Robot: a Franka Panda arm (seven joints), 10 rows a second.
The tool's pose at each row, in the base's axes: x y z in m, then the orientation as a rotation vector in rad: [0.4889, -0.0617, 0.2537, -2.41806, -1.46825, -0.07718]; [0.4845, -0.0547, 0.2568, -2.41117, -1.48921, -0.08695]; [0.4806, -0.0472, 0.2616, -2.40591, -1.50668, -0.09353]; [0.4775, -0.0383, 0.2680, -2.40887, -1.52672, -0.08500]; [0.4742, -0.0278, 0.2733, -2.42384, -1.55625, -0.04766]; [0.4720, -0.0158, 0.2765, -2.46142, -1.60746, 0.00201]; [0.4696, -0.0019, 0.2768, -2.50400, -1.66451, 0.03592]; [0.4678, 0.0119, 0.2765, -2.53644, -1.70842, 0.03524]
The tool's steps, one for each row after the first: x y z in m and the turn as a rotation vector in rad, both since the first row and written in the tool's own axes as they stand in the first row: [0.0046, -0.0076, -0.0004, -0.00643, 0.00113, -0.01598]; [0.0101, -0.0153, -0.0024, -0.01166, 0.00091, -0.02894]; [0.0176, -0.0233, -0.0055, -0.01841, -0.01230, -0.03891]; [0.0261, -0.0319, -0.0071, -0.02739, -0.05024, -0.04719]; [0.0360, -0.0397, -0.0065, -0.05854, -0.11172, -0.05890]; [0.0468, -0.0478, -0.0024, -0.10253, -0.16767, -0.07352]; [0.0577, -0.0552, 0.0020, -0.14546, -0.19520, -0.08724]
